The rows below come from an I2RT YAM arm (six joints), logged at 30 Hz.
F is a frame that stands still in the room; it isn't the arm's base.
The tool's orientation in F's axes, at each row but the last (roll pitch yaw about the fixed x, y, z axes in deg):
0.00, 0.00, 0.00
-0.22, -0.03, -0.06
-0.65, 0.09, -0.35
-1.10, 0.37, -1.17
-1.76, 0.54, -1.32
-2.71, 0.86, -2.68
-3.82, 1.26, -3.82
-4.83, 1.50, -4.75
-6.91, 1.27, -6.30
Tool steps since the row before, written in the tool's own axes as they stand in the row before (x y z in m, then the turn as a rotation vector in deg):
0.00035, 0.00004, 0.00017, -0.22, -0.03, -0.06
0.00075, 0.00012, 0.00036, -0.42, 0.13, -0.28
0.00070, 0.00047, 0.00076, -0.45, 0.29, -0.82
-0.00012, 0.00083, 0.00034, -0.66, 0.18, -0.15
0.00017, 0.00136, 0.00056, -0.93, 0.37, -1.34
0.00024, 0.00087, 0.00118, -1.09, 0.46, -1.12
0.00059, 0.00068, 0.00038, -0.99, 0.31, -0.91
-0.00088, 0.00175, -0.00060, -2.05, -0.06, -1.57
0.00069, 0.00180, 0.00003, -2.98, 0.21, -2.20
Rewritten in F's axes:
0.00035, 0.00004, 0.00017, -0.22, -0.03, -0.06
0.00075, 0.00012, 0.00036, -0.42, 0.13, -0.28
0.00070, 0.00047, 0.00075, -0.45, 0.28, -0.82
-0.00010, 0.00084, 0.00032, -0.66, 0.19, -0.15
0.00021, 0.00137, 0.00052, -0.93, 0.35, -1.34
0.00030, 0.00091, 0.00113, -1.09, 0.46, -1.12
0.00064, 0.00066, 0.00032, -0.99, 0.32, -0.91
-0.00076, 0.00176, -0.00072, -2.10, -0.02, -1.51
0.00088, 0.00170, -0.00020, -3.02, 0.28, -2.14

